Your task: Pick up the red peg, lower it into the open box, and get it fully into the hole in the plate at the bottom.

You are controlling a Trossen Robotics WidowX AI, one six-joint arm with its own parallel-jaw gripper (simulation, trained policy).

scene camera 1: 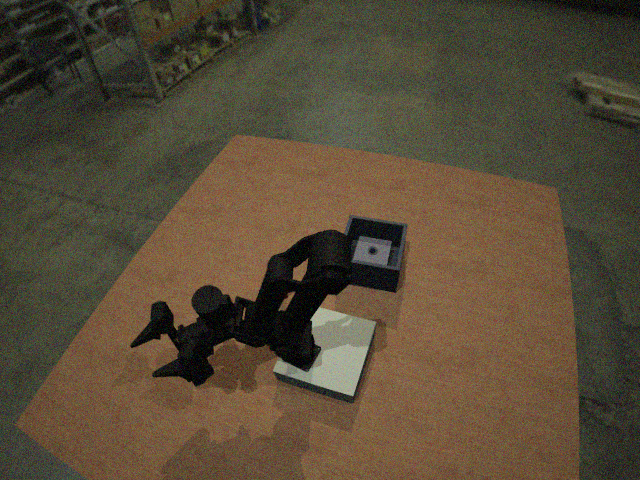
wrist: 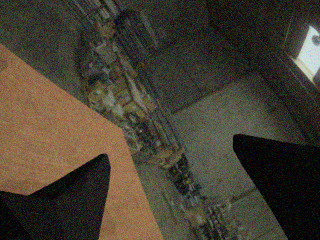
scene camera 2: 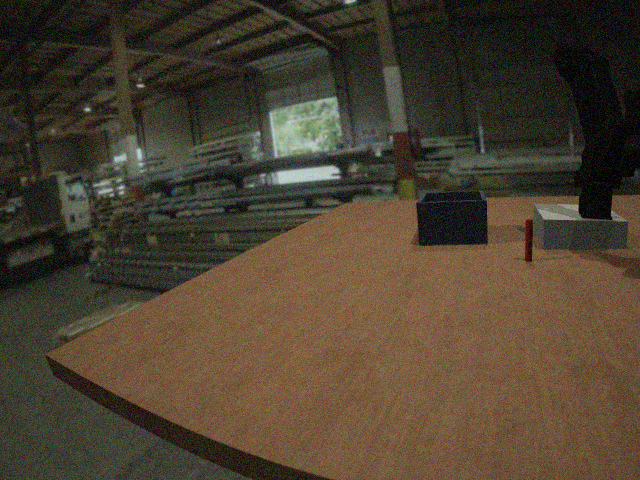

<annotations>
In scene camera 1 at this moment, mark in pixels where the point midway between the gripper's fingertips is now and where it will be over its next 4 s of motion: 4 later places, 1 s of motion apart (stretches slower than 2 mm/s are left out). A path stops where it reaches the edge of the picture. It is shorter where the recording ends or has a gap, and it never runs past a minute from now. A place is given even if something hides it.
My gripper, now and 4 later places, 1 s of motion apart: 141,361; 126,238; 197,182; 257,221; 285,273
</annotations>
